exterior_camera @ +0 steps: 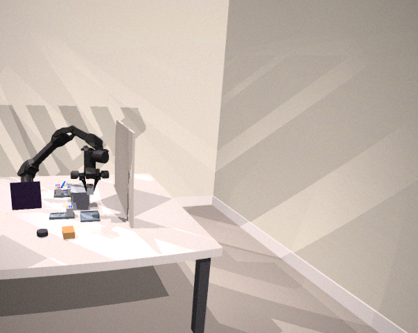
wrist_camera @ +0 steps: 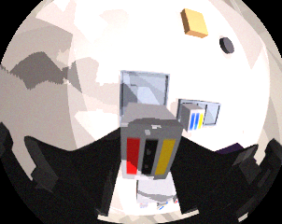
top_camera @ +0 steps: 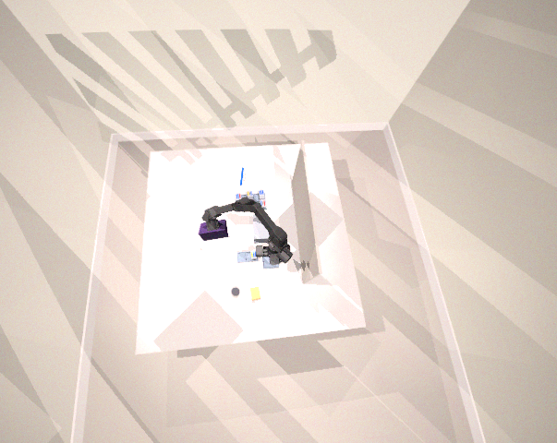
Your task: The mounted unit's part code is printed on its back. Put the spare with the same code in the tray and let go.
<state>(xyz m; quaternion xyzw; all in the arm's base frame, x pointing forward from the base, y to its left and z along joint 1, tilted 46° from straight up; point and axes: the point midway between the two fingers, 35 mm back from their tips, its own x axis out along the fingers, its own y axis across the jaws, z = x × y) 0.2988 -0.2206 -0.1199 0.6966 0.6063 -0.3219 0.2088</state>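
The tray lies 10 mm to the left of my gripper tip and 130 mm below it. The rest, counted from my gripper tip: black puck: 250 mm behind, 140 mm to the right, 130 mm below; tall thin panel: 220 mm ahead, 150 mm to the left, 90 mm above; grey box: 20 mm behind, 200 mm to the left, 80 mm below.
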